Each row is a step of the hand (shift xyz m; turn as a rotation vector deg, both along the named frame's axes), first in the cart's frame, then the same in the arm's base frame.
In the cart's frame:
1: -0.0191 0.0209 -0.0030 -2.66 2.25 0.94
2: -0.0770 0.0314 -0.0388 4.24 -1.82 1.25
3: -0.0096 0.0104 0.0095 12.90 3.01 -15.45
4: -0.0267 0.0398 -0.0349 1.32 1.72 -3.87
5: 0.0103 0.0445 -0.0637 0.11 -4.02 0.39
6: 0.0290 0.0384 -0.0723 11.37 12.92 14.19
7: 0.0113 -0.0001 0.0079 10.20 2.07 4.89
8: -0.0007 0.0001 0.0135 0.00 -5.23 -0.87
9: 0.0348 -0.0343 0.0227 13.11 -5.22 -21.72
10: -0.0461 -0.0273 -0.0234 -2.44 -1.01 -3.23
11: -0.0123 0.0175 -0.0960 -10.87 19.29 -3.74
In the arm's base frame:
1: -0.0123 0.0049 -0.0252 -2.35 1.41 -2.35
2: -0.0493 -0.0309 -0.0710 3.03 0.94 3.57
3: -0.0104 0.0113 -0.0075 18.10 -7.90 -4.92
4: -0.0036 -0.0120 -0.0580 2.98 -1.87 -2.70
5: 0.0417 -0.0243 -0.0617 -0.80 -1.88 3.48
6: 0.0608 -0.0305 -0.0540 7.36 21.06 0.10
7: 0.0072 0.0088 0.0078 7.79 7.33 4.22
8: -0.0057 0.0108 0.0059 -0.65 -3.59 3.85
9: 0.0166 0.0070 0.0508 19.12 -17.44 -1.04
10: -0.0381 -0.0441 -0.0051 -1.18 -3.69 -1.54
11: 0.0284 -0.0702 -0.0628 -4.85 5.24 -21.29

